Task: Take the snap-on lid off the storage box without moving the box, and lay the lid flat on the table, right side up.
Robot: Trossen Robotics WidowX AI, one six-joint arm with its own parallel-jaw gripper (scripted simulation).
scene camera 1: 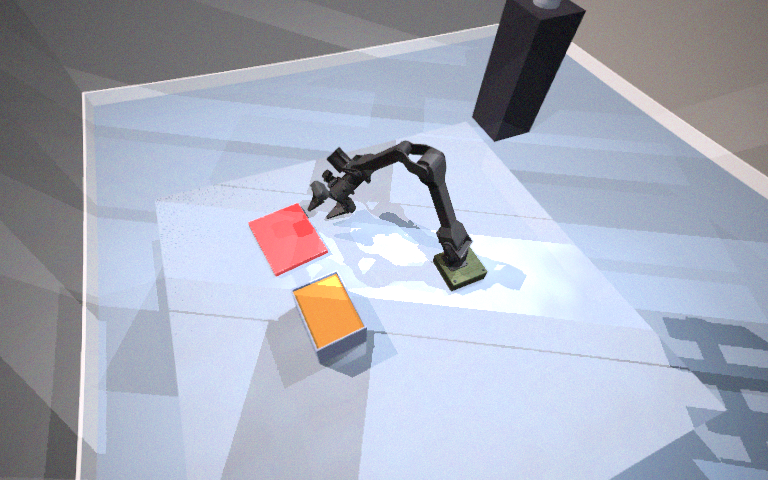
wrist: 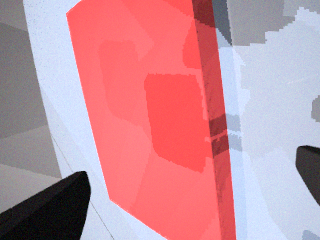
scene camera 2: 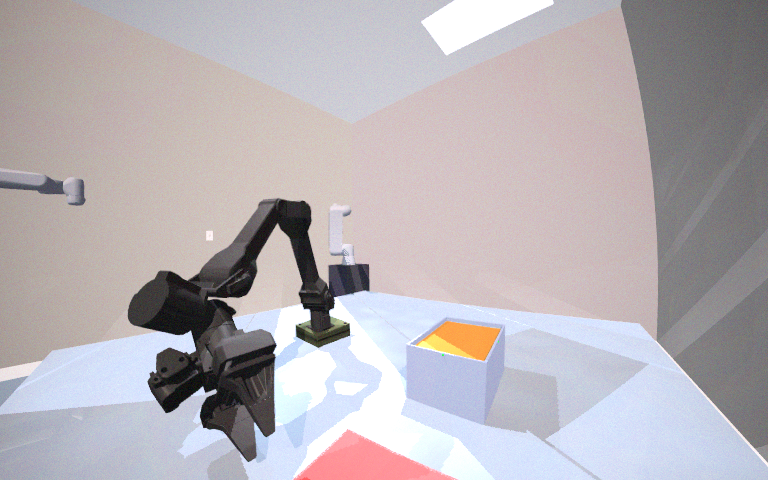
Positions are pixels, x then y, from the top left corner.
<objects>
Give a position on a storage box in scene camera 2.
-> At 455, 366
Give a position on a red lid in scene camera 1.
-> At 288, 240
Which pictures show my gripper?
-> Scene camera 1, the wrist view and scene camera 2: all of them.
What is my gripper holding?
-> Nothing.
</objects>
